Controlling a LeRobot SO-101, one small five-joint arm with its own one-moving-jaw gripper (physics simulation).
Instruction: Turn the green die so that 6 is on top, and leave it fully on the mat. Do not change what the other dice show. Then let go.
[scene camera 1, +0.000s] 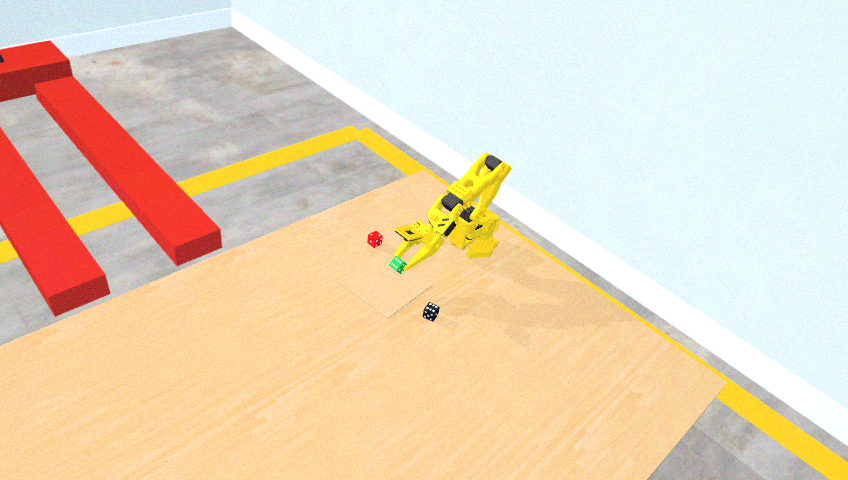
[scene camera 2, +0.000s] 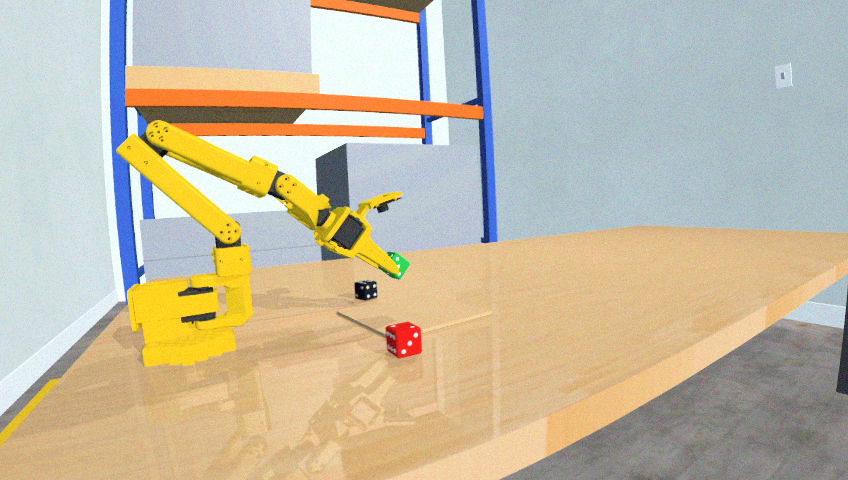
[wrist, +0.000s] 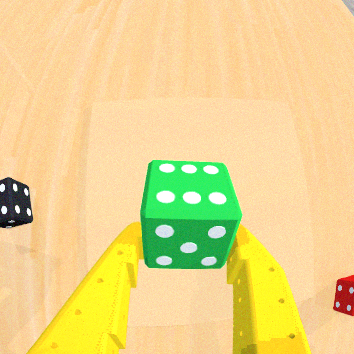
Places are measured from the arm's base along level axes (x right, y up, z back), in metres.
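Where they show: hand, its tool point: (scene camera 1: 404, 267) (scene camera 2: 384, 267) (wrist: 145, 236); arm's base, origin of its link: (scene camera 1: 466, 246) (scene camera 2: 210, 344).
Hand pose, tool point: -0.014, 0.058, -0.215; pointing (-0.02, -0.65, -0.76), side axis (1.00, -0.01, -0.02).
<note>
Each offset is from my tool point to the top centre of the thing, as dx, dy, dz. Level surfaces: height alone.
The green die {+0.012, +0.020, -0.007} (scene camera 1: 397, 264) (scene camera 2: 397, 265) (wrist: 191, 215) is held tilted in the air above the mat {+0.029, -0.054, -0.019} (scene camera 1: 386, 300) (scene camera 2: 422, 312) (wrist: 200, 130). In the wrist view its upper, far face shows 6 and the face toward the camera shows 5. My gripper (scene camera 1: 401, 265) (scene camera 2: 395, 271) (wrist: 187, 240) is shut on it, one jaw pressing on each side. The mat is a thin, pale square. The black die {-0.093, -0.033, -0.006} (scene camera 1: 430, 311) (scene camera 2: 365, 289) (wrist: 16, 202) stands on the table off one side of the mat. The red die {+0.144, -0.033, +0.046} (scene camera 1: 374, 239) (scene camera 2: 404, 339) (wrist: 345, 296) stands on the table off the opposite side.
The wooden table {dy -0.058} (scene camera 1: 297, 380) (scene camera 2: 624, 285) bears the arm and the dice. Red beams (scene camera 1: 130, 172) lie on the floor past the table edge. A shelf rack (scene camera 2: 487, 178) with blue posts stands behind the table. Walls rise beyond the arm.
</note>
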